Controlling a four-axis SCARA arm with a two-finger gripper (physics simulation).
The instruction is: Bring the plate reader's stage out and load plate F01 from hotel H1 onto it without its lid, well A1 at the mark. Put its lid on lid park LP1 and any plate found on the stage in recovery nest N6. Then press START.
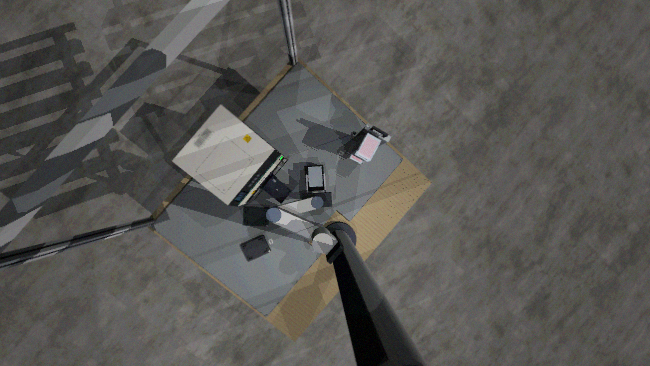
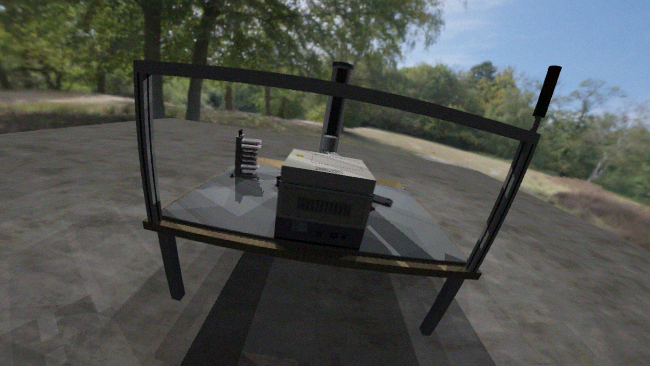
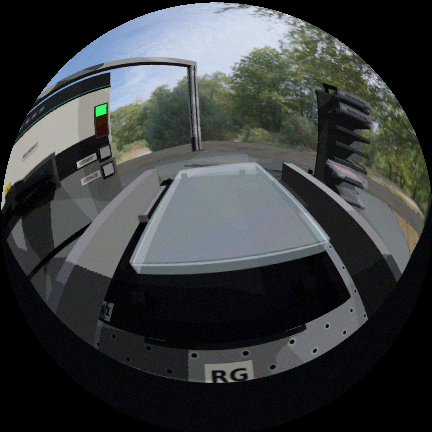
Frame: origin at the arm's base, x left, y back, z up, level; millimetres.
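Seen in the pictures: gripper, fingertip midpoint: (image 1: 315, 174) (image 3: 220, 173).
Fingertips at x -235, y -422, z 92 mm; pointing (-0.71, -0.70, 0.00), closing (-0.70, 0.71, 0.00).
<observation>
Pixels of each thing's middle, then the offset from my fingertips to it. "spot": a spot on its surface instead.
- black plate, body centre: (image 3: 217, 237) (image 1: 314, 178) dx +21, dy +14, dz -44 mm
- clear lid, body centre: (image 3: 222, 191) (image 1: 315, 176) dx +11, dy +11, dz -8 mm
- A1 label, surface spot: (image 3: 106, 311) spot: dx +112, dy +32, dz -19 mm
- plate reader, body centre: (image 3: 52, 168) (image 2: 323, 193) (image 1: 238, 159) dx +227, dy -384, dz +73 mm
- dark tray, body centre: (image 1: 277, 189) dx +220, dy -108, dz +53 mm
- hotel, body centre: (image 3: 343, 134) (image 1: 367, 143) (image 2: 245, 152) dx -339, dy +113, dz +75 mm
- dark nest, body centre: (image 2: 379, 199) (image 1: 255, 248) dx +634, dy +30, dz -70 mm
- dark block, body centre: (image 1: 255, 216) dx +471, dy -108, dz -69 mm
- pink-topped plate, body centre: (image 3: 346, 100) (image 1: 369, 147) dx -300, dy +122, dz +165 mm
A black plate (image 3: 225, 300) with a clear lid (image 3: 230, 220) (image 1: 315, 176) on it sits at the perforated stand (image 3: 195, 355) marked RG. My gripper (image 3: 220, 173) (image 1: 315, 180) is shut on the black plate, with a finger along each long side below the lid. An A1 label (image 3: 106, 311) shows at the near left corner. The plate's own label is hidden. The plate reader (image 1: 225, 155) (image 2: 325, 200) has its green light (image 3: 101, 110) lit. A dark tray (image 1: 276, 186) shows at its front. The button labels are blurred. The hotel (image 2: 239, 155) (image 3: 323, 135) holds several plates.
A dark nest (image 1: 255, 248) lies on the table, and another dark block (image 1: 255, 216) shows beside the arm's elbow (image 1: 273, 215). A pink-topped plate (image 1: 369, 147) is in the hotel. A post-and-beam frame (image 2: 335, 89) (image 3: 194, 105) stands along the table edge behind the reader.
</observation>
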